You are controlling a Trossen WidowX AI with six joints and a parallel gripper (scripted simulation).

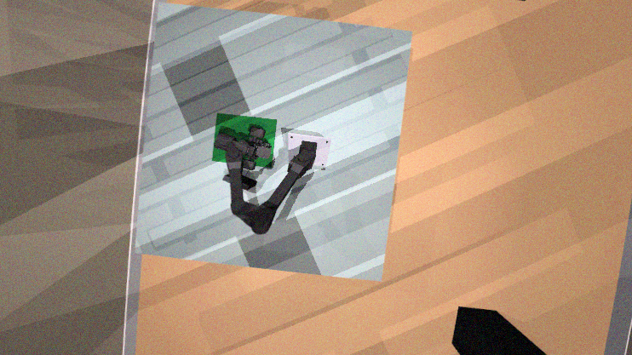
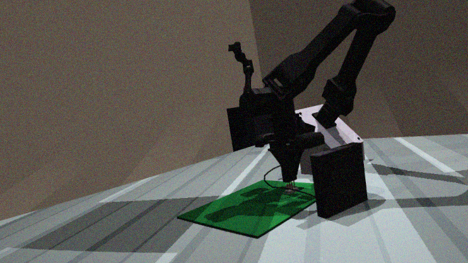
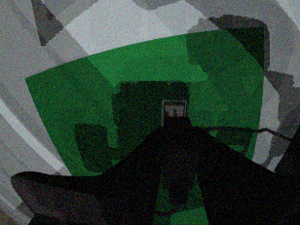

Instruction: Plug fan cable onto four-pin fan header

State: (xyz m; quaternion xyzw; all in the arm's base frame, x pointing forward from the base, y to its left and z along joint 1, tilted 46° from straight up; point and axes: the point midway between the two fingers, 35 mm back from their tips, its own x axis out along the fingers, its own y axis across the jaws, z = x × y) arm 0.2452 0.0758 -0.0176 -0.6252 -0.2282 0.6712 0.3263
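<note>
Right now the pale four-pin header is 1 cm ahead of my gripper tip and 4 cm below it. From my gripper tip the other things lie so: black fan (6 cm ahead, 15 cm to the left, 2 cm above); green board (9 cm ahead, 3 cm to the right, 6 cm below); fan plug (1 cm ahead, 1 cm above).
</note>
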